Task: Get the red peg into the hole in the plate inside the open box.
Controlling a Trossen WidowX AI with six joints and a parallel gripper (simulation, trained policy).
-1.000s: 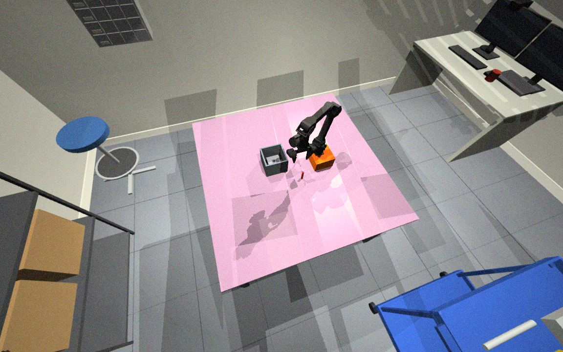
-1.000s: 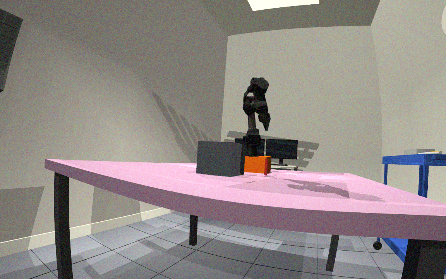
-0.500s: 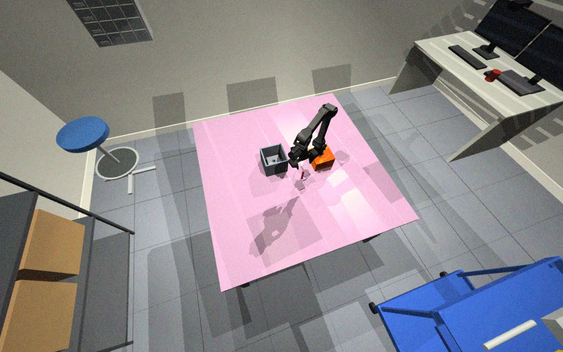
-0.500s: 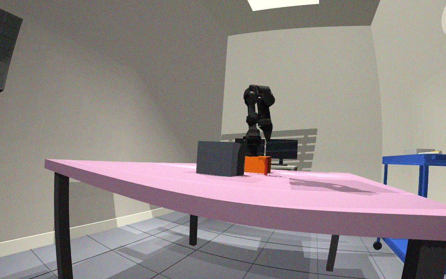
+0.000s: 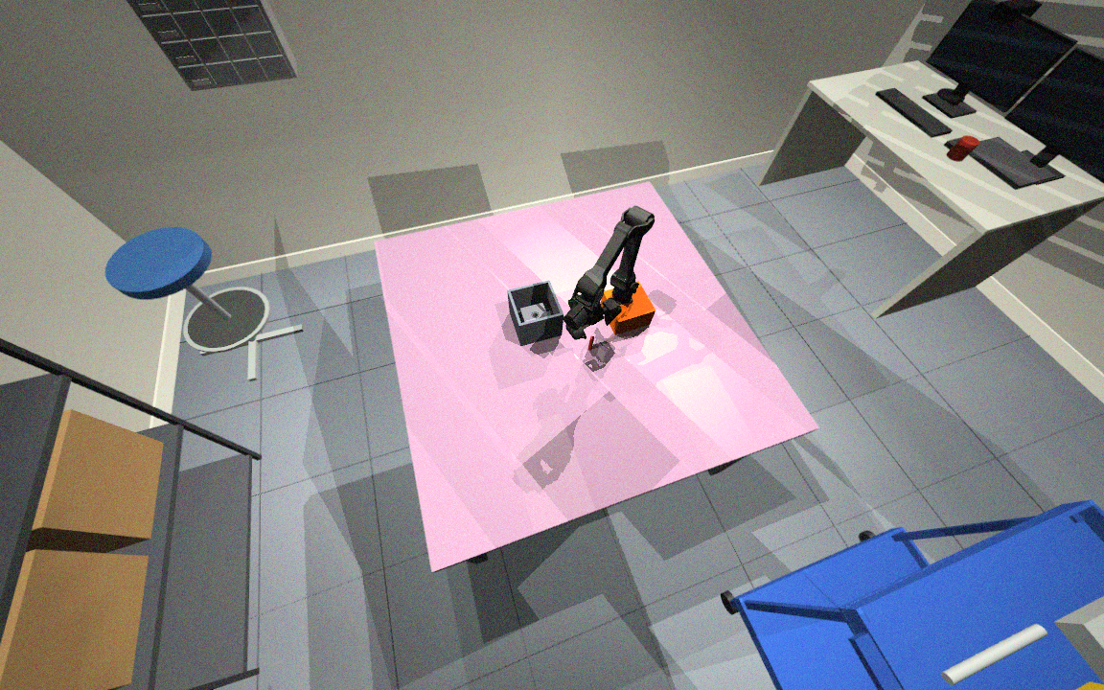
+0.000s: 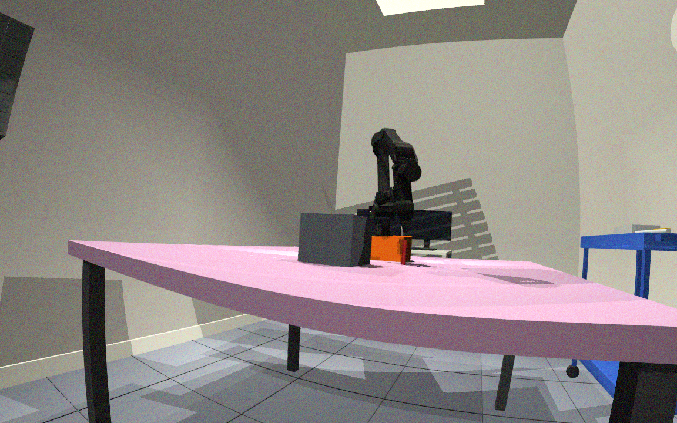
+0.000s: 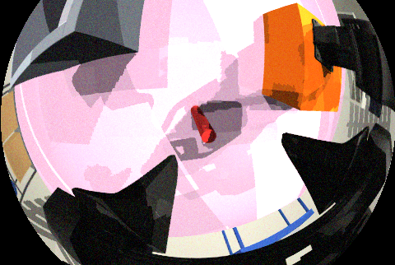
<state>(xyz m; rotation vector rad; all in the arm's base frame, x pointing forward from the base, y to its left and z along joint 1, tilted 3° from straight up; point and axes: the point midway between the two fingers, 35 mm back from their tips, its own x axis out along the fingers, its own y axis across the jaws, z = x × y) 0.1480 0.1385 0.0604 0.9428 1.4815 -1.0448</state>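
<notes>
Now: gripper tip 1 cm short of the red peg and 7 cm above it.
</notes>
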